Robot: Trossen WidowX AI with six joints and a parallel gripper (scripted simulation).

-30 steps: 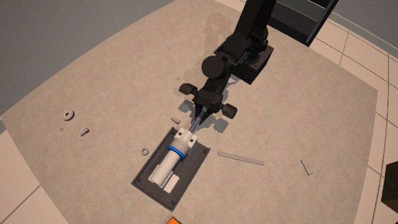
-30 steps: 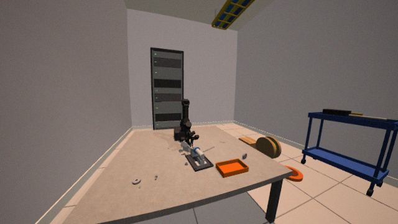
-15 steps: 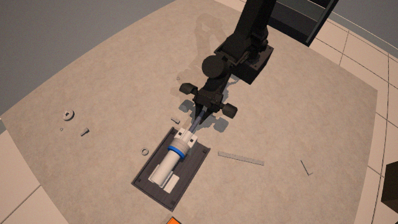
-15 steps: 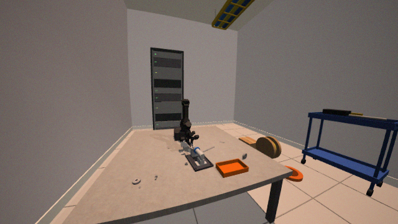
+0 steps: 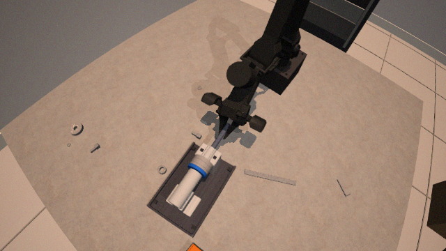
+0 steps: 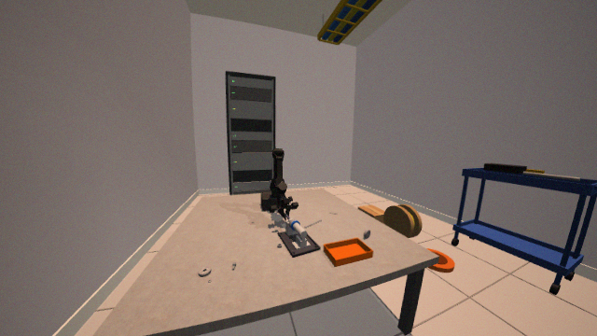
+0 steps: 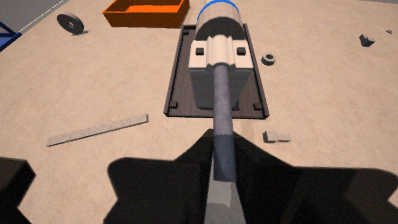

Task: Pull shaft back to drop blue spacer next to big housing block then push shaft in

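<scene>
Right now my gripper tip is 4 cm short of the dark grey shaft, 1 cm to the right of it and 2 cm below it. From my gripper tip the other things lie so: grey strip 4 cm behind, 18 cm to the left, 5 cm below; then blue spacer 12 cm ahead, 4 cm to the left, 2 cm above; then orange tray 29 cm ahead, 27 cm to the left, 5 cm below.
</scene>
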